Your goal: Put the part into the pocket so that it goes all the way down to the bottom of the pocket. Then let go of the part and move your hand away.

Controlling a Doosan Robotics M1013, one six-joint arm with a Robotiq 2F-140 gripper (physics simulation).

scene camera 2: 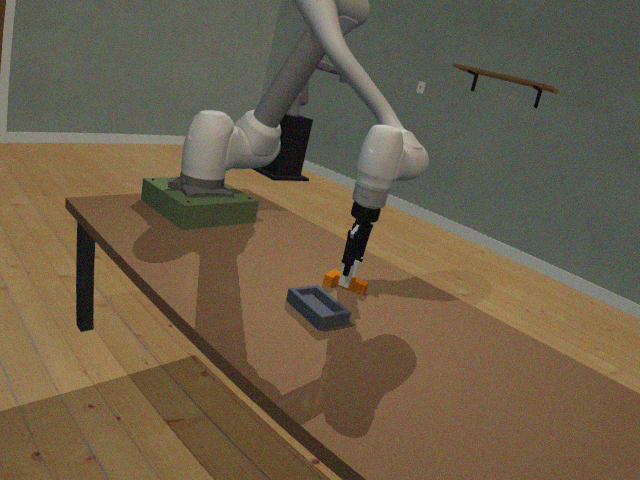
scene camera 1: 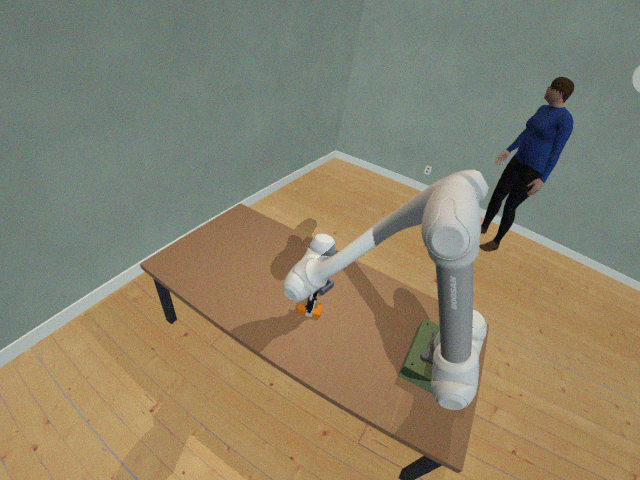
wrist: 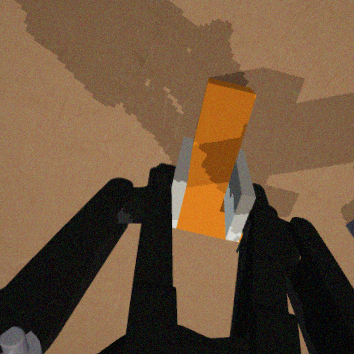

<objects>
my gripper: holds an orange L-shaped part (wrist: 226,107)
</objects>
